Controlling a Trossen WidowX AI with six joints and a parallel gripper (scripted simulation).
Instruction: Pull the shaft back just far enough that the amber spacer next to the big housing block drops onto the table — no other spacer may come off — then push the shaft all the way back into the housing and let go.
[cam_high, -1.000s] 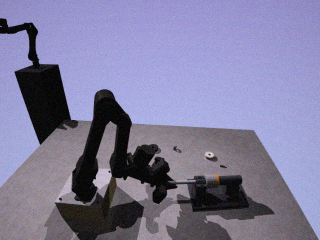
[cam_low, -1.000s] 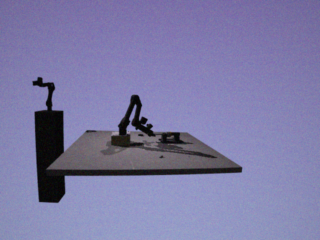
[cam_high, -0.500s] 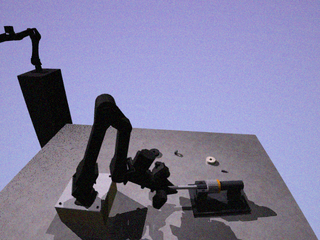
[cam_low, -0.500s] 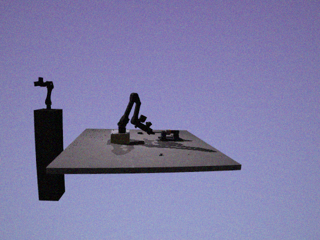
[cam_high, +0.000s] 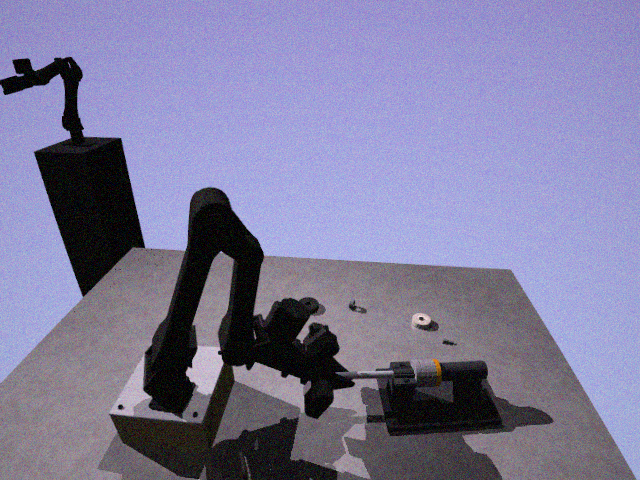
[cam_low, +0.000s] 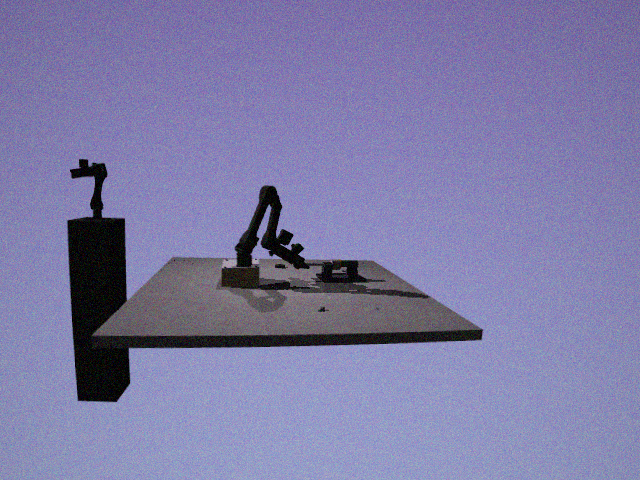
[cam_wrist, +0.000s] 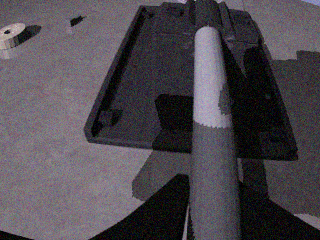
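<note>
The grey shaft lies 6 cm ahead of my gripper tip, 2 cm above it and 1 cm to the left of it. The rest, counted from my gripper tip: amber spacer 16 cm ahead, 3 cm to the left, 2 cm above; grey spacer 13 cm ahead, 3 cm to the left, 2 cm above; white ring 27 cm to the left, 16 cm ahead, 5 cm below.
</note>
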